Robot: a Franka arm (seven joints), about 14 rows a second.
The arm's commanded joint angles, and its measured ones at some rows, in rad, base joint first. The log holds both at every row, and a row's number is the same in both.
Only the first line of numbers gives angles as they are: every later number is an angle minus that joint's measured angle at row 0.
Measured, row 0: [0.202 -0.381 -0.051 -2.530 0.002 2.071 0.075]
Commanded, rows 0 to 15: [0.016 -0.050 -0.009 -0.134 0.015 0.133 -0.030]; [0.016 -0.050 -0.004 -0.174 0.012 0.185 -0.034]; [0.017 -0.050 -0.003 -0.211 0.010 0.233 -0.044]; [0.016 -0.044 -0.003 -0.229 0.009 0.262 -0.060]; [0.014 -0.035 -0.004 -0.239 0.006 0.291 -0.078]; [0.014 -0.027 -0.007 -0.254 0.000 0.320 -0.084]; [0.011 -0.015 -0.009 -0.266 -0.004 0.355 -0.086]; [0.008 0.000 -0.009 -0.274 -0.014 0.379 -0.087]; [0.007 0.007 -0.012 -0.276 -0.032 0.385 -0.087]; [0.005 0.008 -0.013 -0.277 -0.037 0.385 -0.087]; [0.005 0.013 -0.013 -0.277 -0.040 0.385 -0.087]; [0.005 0.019 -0.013 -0.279 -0.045 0.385 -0.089]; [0.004 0.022 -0.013 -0.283 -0.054 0.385 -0.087]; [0.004 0.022 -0.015 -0.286 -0.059 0.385 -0.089]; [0.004 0.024 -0.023 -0.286 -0.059 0.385 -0.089]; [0.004 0.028 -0.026 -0.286 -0.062 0.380 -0.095]
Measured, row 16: [0.010 0.033 -0.011 -0.258 -0.043 0.352 -0.064]
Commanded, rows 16 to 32: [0.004 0.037 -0.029 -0.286 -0.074 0.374 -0.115]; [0.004 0.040 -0.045 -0.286 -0.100 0.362 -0.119]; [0.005 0.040 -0.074 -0.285 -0.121 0.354 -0.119]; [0.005 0.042 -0.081 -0.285 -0.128 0.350 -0.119]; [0.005 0.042 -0.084 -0.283 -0.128 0.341 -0.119]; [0.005 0.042 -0.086 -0.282 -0.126 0.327 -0.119]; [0.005 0.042 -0.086 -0.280 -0.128 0.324 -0.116]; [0.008 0.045 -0.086 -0.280 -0.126 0.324 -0.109]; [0.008 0.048 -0.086 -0.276 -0.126 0.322 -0.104]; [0.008 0.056 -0.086 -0.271 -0.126 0.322 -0.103]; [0.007 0.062 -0.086 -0.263 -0.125 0.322 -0.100]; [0.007 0.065 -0.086 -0.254 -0.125 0.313 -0.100]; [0.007 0.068 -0.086 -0.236 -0.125 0.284 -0.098]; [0.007 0.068 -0.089 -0.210 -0.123 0.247 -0.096]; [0.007 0.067 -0.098 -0.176 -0.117 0.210 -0.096]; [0.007 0.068 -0.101 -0.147 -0.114 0.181 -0.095]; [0.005 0.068 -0.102 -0.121 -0.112 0.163 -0.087]
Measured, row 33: [0.008 0.061 -0.092 -0.194 -0.112 0.222 -0.096]
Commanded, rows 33 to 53: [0.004 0.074 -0.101 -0.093 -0.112 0.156 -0.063]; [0.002 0.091 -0.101 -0.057 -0.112 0.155 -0.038]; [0.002 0.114 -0.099 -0.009 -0.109 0.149 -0.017]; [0.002 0.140 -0.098 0.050 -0.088 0.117 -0.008]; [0.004 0.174 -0.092 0.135 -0.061 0.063 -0.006]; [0.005 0.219 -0.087 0.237 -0.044 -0.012 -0.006]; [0.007 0.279 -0.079 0.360 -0.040 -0.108 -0.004]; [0.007 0.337 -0.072 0.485 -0.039 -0.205 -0.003]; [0.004 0.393 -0.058 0.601 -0.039 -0.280 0.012]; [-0.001 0.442 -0.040 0.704 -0.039 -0.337 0.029]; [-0.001 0.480 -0.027 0.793 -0.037 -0.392 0.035]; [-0.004 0.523 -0.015 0.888 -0.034 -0.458 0.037]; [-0.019 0.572 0.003 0.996 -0.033 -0.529 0.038]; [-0.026 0.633 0.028 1.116 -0.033 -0.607 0.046]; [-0.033 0.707 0.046 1.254 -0.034 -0.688 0.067]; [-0.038 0.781 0.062 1.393 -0.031 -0.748 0.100]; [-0.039 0.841 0.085 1.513 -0.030 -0.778 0.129]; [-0.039 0.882 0.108 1.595 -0.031 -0.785 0.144]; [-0.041 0.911 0.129 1.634 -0.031 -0.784 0.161]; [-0.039 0.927 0.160 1.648 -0.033 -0.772 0.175]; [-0.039 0.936 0.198 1.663 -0.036 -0.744 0.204]
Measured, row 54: [-0.032 0.852 0.133 1.516 -0.046 -0.718 0.140]
